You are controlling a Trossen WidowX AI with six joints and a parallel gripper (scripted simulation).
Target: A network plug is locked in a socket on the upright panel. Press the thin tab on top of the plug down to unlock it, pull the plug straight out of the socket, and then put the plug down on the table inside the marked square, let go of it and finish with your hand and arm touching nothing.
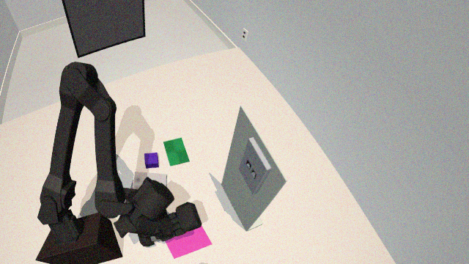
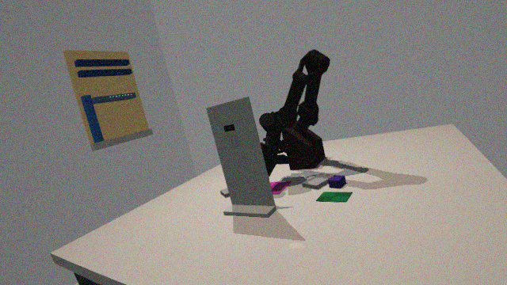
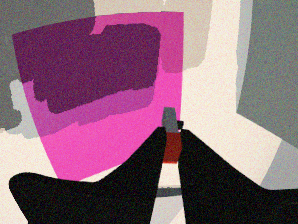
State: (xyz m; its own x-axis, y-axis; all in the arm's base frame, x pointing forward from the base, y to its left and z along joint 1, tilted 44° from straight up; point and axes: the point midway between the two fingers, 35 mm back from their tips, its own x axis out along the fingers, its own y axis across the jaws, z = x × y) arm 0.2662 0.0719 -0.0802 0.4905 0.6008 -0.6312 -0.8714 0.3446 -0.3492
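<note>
My gripper tip is 1 cm past the magenta square and 5 cm above it. The rest, counted from my gripper tip: green board: 5 cm ahead, 27 cm to the left, 5 cm below; then network plug: right at my gripper tip; then grey socket panel: 17 cm ahead, 4 cm to the left, 11 cm above.
</note>
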